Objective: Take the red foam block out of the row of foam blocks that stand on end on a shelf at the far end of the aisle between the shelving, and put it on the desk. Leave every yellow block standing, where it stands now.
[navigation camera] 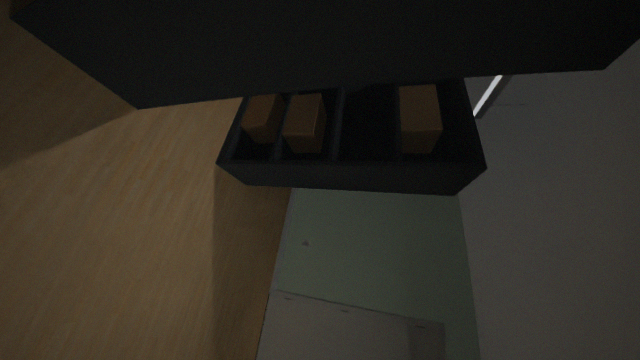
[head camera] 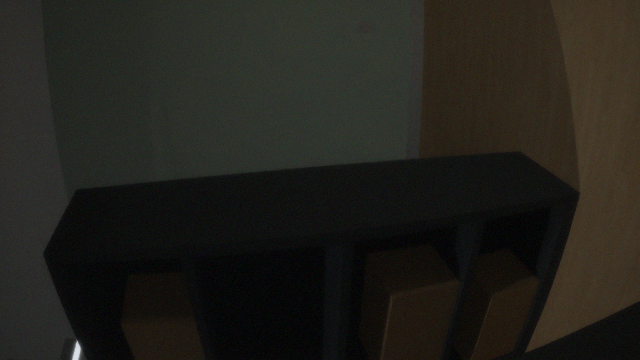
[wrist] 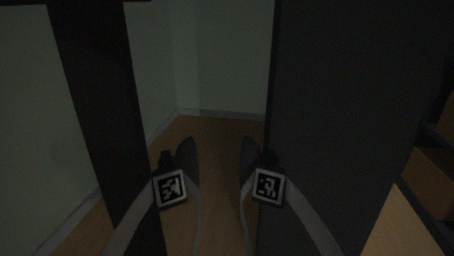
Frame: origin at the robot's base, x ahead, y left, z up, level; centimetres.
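Where they show: gripper, fingertip midpoint: [wrist: 218, 154].
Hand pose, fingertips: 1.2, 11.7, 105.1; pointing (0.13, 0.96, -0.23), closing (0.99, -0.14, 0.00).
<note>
After its pixels a point has its place, as x, y, z.
The red foam block, the yellow blocks and the desk cannot be made out in these dark views. My gripper [wrist: 218, 154] @(1.2, 11.7, 105.1) is open and empty in the wrist view, low beside the large dark side panel of the shelving [wrist: 332, 100] @(43.2, 54.0, 92.6). A dark shelf unit [head camera: 300, 205] @(142.4, 16.3, 107.3) [navigation camera: 350, 175] @(139.6, 17.4, 111.1) with upright dividers shows in the head view and the navigation camera view. It holds brown boxes, among them one wide box [head camera: 422, 315] @(142.7, 61.0, 67.1) [navigation camera: 301, 117] @(144.5, 65.6, 67.5) and one near its other end [head camera: 162, 300] @(149.9, 45.7, 156.7) [navigation camera: 419, 110] @(144.9, 66.8, 158.4).
A large dark slab [navigation camera: 300, 45] @(53.4, 50.1, 102.8) crosses the top of the navigation camera view. A dark upright post [wrist: 107, 100] stands left of my fingers in the wrist view. A green wall [head camera: 240, 90] @(272.2, -37.6, 115.3) [navigation camera: 370, 250] @(259.5, -70.6, 129.9) [wrist: 225, 55] @(46.0, 252.4, 76.0) rises behind. Brown boxes [wrist: 430, 175] @(149.5, 78.9, 27.4) show at the wrist view's right edge.
</note>
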